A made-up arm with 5 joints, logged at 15 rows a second.
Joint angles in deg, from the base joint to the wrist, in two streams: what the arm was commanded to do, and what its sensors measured. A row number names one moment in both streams.
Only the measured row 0 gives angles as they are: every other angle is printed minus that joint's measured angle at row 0.
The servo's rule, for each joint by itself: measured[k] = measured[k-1] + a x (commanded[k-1-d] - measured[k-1]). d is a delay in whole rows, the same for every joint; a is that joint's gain. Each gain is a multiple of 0.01, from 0.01 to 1. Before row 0 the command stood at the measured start. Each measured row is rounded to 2 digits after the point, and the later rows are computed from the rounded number. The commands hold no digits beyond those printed.
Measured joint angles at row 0:
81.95, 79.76, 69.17, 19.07, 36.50
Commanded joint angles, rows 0 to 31:
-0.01, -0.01, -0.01, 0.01, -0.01
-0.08, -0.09, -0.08, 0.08, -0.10
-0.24, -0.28, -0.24, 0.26, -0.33
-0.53, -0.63, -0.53, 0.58, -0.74
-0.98, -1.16, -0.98, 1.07, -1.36
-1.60, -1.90, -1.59, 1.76, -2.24
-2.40, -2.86, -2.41, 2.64, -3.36
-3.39, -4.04, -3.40, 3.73, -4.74
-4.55, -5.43, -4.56, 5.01, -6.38
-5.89, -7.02, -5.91, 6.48, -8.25
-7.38, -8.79, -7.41, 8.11, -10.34
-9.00, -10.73, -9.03, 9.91, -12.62
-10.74, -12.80, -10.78, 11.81, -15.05
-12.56, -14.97, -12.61, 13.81, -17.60
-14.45, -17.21, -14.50, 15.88, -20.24
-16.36, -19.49, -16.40, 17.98, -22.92
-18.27, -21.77, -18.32, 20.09, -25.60
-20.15, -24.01, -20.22, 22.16, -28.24
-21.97, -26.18, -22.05, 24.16, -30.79
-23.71, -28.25, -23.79, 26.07, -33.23
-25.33, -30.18, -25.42, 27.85, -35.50
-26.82, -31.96, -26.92, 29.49, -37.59
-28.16, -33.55, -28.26, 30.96, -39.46
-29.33, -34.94, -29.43, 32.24, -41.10
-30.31, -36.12, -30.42, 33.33, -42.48
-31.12, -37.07, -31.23, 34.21, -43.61
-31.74, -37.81, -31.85, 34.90, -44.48
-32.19, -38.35, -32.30, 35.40, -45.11
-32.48, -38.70, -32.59, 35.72, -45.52
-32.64, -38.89, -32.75, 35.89, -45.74
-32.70, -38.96, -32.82, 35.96, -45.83
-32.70, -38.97, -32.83, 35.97, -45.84
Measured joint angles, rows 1 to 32:
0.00, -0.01, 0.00, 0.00, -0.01
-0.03, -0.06, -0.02, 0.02, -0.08
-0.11, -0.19, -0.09, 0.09, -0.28
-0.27, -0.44, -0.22, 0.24, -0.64
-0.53, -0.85, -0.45, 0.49, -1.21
-0.93, -1.45, -0.79, 0.87, -2.02
-1.47, -2.25, -1.28, 1.40, -3.08
-2.18, -3.27, -1.92, 2.10, -4.39
-3.06, -4.50, -2.71, 2.97, -5.96
-4.11, -5.94, -3.67, 4.02, -7.77
-5.32, -7.56, -4.79, 5.25, -9.80
-6.68, -9.37, -6.06, 6.65, -12.03
-8.18, -11.33, -7.48, 8.20, -14.42
-9.80, -13.40, -9.02, 9.88, -16.93
-11.52, -15.57, -10.66, 11.68, -19.54
-13.31, -17.80, -12.38, 13.57, -22.21
-15.15, -20.06, -14.16, 15.53, -24.89
-17.00, -22.31, -15.98, 17.52, -27.54
-18.84, -24.52, -17.80, 19.51, -30.11
-20.64, -26.65, -19.60, 21.48, -32.57
-22.38, -28.66, -21.35, 23.39, -34.88
-24.02, -30.54, -23.02, 25.22, -37.02
-25.55, -32.26, -24.59, 26.94, -38.95
-26.95, -33.79, -26.04, 28.53, -40.65
-28.19, -35.12, -27.35, 29.97, -42.10
-29.27, -36.23, -28.51, 31.24, -43.29
-30.18, -37.13, -29.51, 32.34, -44.23
-30.92, -37.83, -30.35, 33.26, -44.93
-31.50, -38.33, -31.02, 34.00, -45.40
-31.92, -38.65, -31.54, 34.57, -45.67
-32.21, -38.83, -31.92, 34.99, -45.80
-32.39, -38.91, -32.19, 35.28, -45.83
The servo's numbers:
d 0
a 0.37 0.57 0.30 0.30 0.79

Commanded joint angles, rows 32 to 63:
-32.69, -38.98, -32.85, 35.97, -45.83
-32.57, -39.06, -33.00, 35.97, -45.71
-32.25, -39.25, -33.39, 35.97, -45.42
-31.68, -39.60, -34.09, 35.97, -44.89
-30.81, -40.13, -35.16, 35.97, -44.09
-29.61, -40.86, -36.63, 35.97, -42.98
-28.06, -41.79, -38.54, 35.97, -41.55
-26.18, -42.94, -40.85, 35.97, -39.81
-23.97, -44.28, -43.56, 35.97, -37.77
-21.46, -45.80, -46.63, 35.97, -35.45
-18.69, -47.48, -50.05, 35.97, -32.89
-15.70, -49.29, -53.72, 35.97, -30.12
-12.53, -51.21, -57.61, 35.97, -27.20
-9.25, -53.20, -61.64, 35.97, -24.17
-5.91, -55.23, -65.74, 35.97, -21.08
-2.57, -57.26, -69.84, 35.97, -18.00
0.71, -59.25, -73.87, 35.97, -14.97
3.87, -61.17, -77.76, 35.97, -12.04
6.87, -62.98, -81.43, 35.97, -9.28
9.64, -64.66, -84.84, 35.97, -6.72
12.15, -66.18, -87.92, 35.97, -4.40
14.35, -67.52, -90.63, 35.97, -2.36
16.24, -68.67, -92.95, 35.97, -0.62
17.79, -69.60, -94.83, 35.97, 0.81
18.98, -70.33, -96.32, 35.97, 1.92
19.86, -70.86, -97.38, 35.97, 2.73
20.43, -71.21, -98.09, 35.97, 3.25
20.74, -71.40, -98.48, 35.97, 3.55
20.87, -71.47, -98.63, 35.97, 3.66
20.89, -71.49, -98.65, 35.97, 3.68
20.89, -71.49, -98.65, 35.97, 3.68
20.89, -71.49, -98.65, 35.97, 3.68
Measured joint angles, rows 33 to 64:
-32.50, -38.95, -32.39, 35.49, -45.83
-32.53, -39.01, -32.57, 35.63, -45.74
-32.43, -39.15, -32.82, 35.73, -45.49
-32.15, -39.41, -33.20, 35.80, -45.02
-31.65, -39.82, -33.79, 35.85, -44.29
-30.90, -40.41, -34.64, 35.89, -43.26
-29.85, -41.20, -35.81, 35.91, -41.91
-28.49, -42.19, -37.32, 35.93, -40.25
-26.82, -43.38, -39.19, 35.94, -38.29
-24.84, -44.76, -41.42, 35.95, -36.05
-22.56, -46.31, -44.01, 35.96, -33.55
-20.02, -48.01, -46.92, 35.96, -30.84
-17.25, -49.83, -50.13, 35.96, -27.96
-14.29, -51.75, -53.58, 35.96, -24.97
-11.19, -53.73, -57.23, 35.96, -21.90
-8.00, -55.74, -61.01, 35.96, -18.82
-4.78, -57.74, -64.87, 35.96, -15.78
-1.58, -59.70, -68.74, 35.96, -12.83
1.55, -61.57, -72.55, 35.96, -10.03
4.54, -63.33, -76.24, 35.96, -7.42
7.36, -64.95, -79.74, 35.96, -5.03
9.95, -66.41, -83.01, 35.96, -2.92
12.28, -67.70, -85.99, 35.96, -1.10
14.32, -68.78, -88.64, 35.96, 0.41
16.04, -69.66, -90.94, 35.96, 1.60
17.45, -70.34, -92.87, 35.96, 2.49
18.55, -70.84, -94.44, 35.96, 3.09
19.36, -71.16, -95.65, 35.96, 3.45
19.92, -71.34, -96.54, 35.96, 3.62
20.28, -71.43, -97.17, 35.96, 3.67
20.51, -71.46, -97.61, 35.96, 3.68
20.65, -71.48, -97.92, 35.96, 3.68

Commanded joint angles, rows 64 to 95:
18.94, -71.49, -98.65, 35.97, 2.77
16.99, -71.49, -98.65, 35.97, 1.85
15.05, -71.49, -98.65, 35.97, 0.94
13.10, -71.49, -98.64, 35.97, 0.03
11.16, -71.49, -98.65, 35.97, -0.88
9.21, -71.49, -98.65, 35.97, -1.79
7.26, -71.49, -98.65, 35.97, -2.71
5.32, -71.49, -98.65, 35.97, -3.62
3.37, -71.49, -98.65, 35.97, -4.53
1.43, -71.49, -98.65, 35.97, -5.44
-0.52, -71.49, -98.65, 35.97, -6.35
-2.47, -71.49, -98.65, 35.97, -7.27
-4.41, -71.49, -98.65, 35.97, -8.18
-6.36, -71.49, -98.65, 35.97, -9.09
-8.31, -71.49, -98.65, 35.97, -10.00
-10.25, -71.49, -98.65, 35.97, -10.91
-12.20, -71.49, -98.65, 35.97, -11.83
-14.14, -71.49, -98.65, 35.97, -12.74
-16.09, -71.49, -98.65, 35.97, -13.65
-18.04, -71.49, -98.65, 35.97, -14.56
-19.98, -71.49, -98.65, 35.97, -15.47
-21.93, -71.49, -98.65, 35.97, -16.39
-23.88, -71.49, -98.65, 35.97, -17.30
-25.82, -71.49, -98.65, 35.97, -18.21
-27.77, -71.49, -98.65, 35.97, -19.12
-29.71, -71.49, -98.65, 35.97, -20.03
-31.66, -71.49, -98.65, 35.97, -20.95
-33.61, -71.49, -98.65, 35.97, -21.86
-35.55, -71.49, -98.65, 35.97, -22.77
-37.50, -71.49, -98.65, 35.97, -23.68
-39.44, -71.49, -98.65, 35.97, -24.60
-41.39, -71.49, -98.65, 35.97, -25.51
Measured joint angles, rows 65 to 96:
20.02, -71.49, -98.14, 35.96, 2.96
18.90, -71.49, -98.29, 35.96, 2.08
17.48, -71.49, -98.40, 35.96, 1.18
15.86, -71.49, -98.47, 35.96, 0.27
14.12, -71.49, -98.52, 35.96, -0.64
12.30, -71.49, -98.56, 35.96, -1.55
10.44, -71.49, -98.59, 35.96, -2.47
8.55, -71.49, -98.61, 35.96, -3.38
6.63, -71.49, -98.62, 35.96, -4.29
4.71, -71.49, -98.63, 35.96, -5.20
2.77, -71.49, -98.64, 35.96, -6.11
0.83, -71.49, -98.64, 35.96, -7.03
-1.11, -71.49, -98.64, 35.96, -7.94
-3.05, -71.49, -98.64, 35.96, -8.85
-5.00, -71.49, -98.64, 35.96, -9.76
-6.94, -71.49, -98.64, 35.96, -10.67
-8.89, -71.49, -98.64, 35.96, -11.59
-10.83, -71.49, -98.64, 35.96, -12.50
-12.78, -71.49, -98.64, 35.96, -13.41
-14.73, -71.49, -98.64, 35.96, -14.32
-16.67, -71.49, -98.64, 35.96, -15.23
-18.62, -71.49, -98.64, 35.96, -16.15
-20.57, -71.49, -98.64, 35.96, -17.06
-22.51, -71.49, -98.64, 35.96, -17.97
-24.46, -71.49, -98.64, 35.96, -18.88
-26.40, -71.49, -98.64, 35.96, -19.79
-28.35, -71.49, -98.64, 35.96, -20.71
-30.30, -71.49, -98.64, 35.96, -21.62
-32.24, -71.49, -98.64, 35.96, -22.53
-34.19, -71.49, -98.64, 35.96, -23.44
-36.13, -71.49, -98.64, 35.96, -24.36
-38.08, -71.49, -98.64, 35.96, -25.27

